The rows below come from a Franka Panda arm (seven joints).
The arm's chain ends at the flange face. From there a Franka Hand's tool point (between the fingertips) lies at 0.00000 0.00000 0.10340 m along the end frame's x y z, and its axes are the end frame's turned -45 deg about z.
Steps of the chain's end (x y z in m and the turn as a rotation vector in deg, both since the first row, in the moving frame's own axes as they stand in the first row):
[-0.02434, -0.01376, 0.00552, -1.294, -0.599, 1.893]
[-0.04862, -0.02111, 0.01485, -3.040, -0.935, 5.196]
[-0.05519, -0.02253, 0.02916, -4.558, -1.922, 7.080]
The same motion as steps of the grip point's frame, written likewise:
[-0.00991, -0.02609, 0.00549, -0.491, -1.339, 1.893]
[-0.02464, -0.04686, 0.01469, -1.488, -2.811, 5.196]
[-0.03154, -0.05212, 0.02878, -1.864, -4.582, 7.080]

